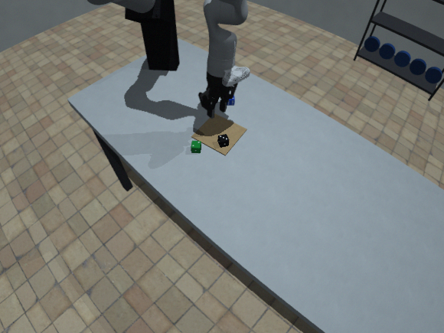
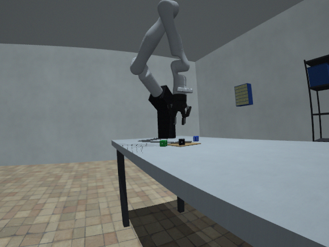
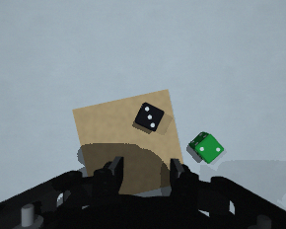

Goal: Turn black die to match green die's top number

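Now: the black die 100 mm below my hand, 40 mm ahead of it and 30 mm to the right of it. Round my hand: tan mat (120 mm below, 10 mm to the left); then blue die (180 mm to the left, 110 mm below, 30 mm behind); then green die (110 mm below, 80 mm to the right, 30 mm behind).
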